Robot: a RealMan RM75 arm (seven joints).
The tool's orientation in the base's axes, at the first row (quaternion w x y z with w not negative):
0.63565 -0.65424 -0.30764 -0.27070
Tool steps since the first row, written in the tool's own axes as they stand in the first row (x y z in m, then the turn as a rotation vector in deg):
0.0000 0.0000 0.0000 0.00 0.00 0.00
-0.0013 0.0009 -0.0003 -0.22 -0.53 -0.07
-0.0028 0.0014 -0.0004 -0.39 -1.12 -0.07
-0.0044 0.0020 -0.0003 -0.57 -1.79 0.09
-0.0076 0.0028 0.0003 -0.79 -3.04 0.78
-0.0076 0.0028 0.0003 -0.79 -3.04 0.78
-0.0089 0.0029 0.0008 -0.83 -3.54 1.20
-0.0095 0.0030 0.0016 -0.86 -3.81 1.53
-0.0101 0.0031 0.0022 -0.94 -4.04 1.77
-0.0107 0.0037 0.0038 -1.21 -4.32 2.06
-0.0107 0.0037 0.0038 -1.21 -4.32 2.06
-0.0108 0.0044 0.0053 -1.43 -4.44 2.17
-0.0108 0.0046 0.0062 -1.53 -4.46 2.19
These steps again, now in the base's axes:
0.0000 0.0000 0.0000 0.00 0.00 0.00
-0.0002 -0.0004 -0.0016 -0.54 -0.08 0.19
-0.0008 -0.0006 -0.0030 -1.09 -0.09 0.46
-0.0014 -0.0006 -0.0046 -1.72 0.06 0.76
-0.0030 -0.0002 -0.0075 -2.82 0.74 1.40
-0.0030 -0.0002 -0.0075 -2.82 0.74 1.40
-0.0038 0.0003 -0.0086 -3.24 1.16 1.68
-0.0041 0.0010 -0.0091 -3.47 1.49 1.82
-0.0045 0.0016 -0.0097 -3.71 1.72 1.91
-0.0045 0.0032 -0.0106 -4.11 2.00 1.88
-0.0045 0.0032 -0.0106 -4.11 2.00 1.88
-0.0041 0.0046 -0.0112 -4.35 2.09 1.79
-0.0040 0.0055 -0.0114 -4.43 2.11 1.73

